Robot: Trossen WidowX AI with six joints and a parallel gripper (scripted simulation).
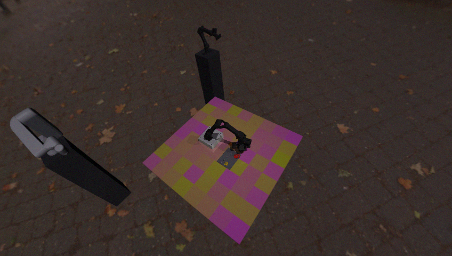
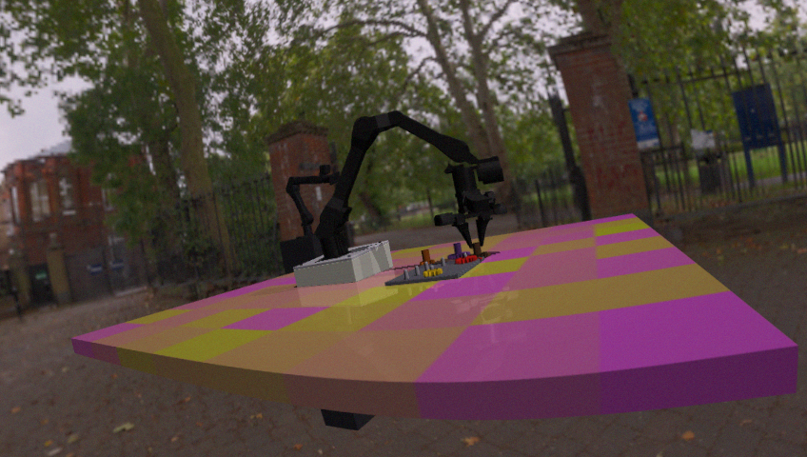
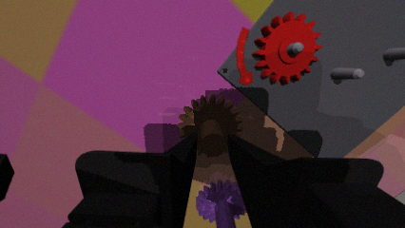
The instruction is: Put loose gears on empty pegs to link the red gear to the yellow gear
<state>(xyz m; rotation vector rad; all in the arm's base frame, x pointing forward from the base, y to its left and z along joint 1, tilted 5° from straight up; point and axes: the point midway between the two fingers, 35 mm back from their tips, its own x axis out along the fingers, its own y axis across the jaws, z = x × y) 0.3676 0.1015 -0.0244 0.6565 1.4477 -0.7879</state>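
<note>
My gripper tip is 90 mm to the left of the red gear and 10 mm above it. Round my gripper tip: purple gear: 80 mm behind, 70 mm to the left, 10 mm below; then brown gear: 10 mm below; then red arrow: 20 mm ahead, 70 mm to the right, 20 mm below.
</note>
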